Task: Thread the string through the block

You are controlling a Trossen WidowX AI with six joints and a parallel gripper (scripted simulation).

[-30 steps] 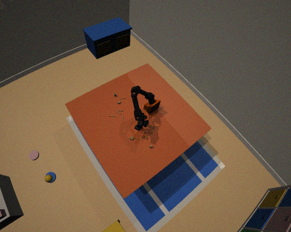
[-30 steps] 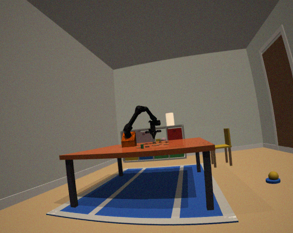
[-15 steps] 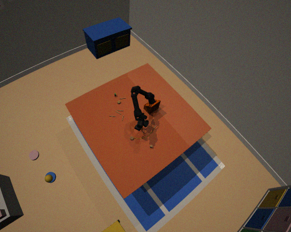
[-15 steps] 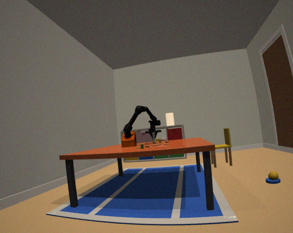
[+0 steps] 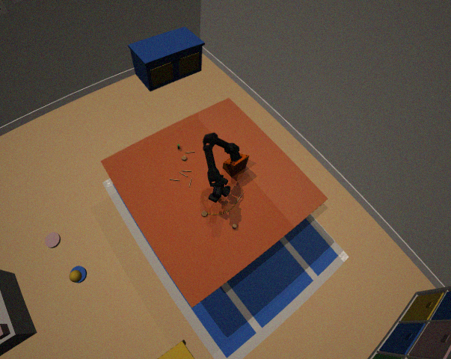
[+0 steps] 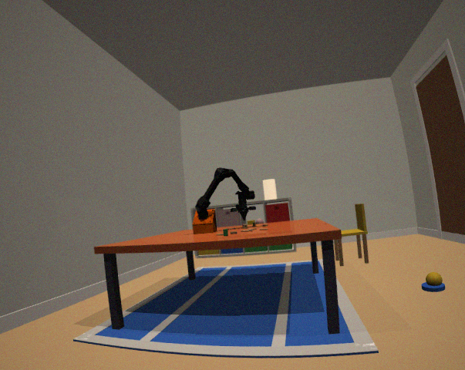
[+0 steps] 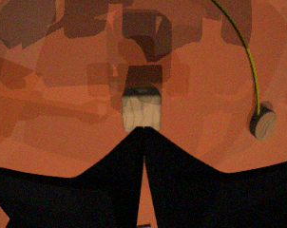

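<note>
Now: gripper tip 5 cm above the wooden block. Also, from my gripper tip: green object: 54 cm to the right, 4 cm below, 3 cm behind; then thin wooden stick: 12 cm behind, 10 cm to the left, 6 cm below.
</note>
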